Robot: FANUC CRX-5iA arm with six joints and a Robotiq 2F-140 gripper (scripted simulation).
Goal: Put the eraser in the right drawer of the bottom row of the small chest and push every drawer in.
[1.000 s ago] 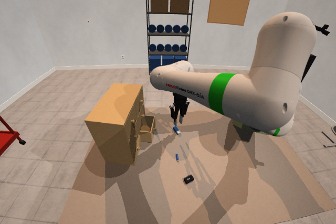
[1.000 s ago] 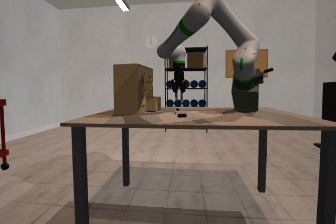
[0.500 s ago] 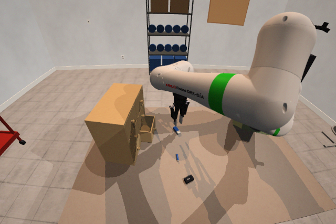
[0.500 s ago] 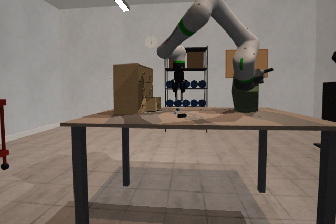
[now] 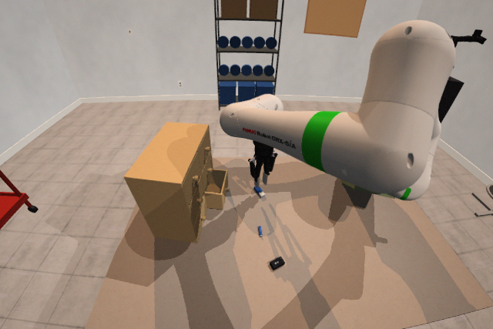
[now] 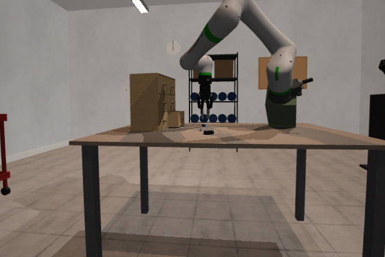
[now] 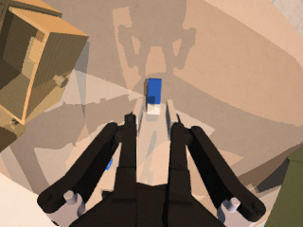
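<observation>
The eraser lies 8 cm below my hand and 1 cm to the left of it. Also, from my hand: black block (33 cm to the left, 9 cm behind, 8 cm below).
</observation>
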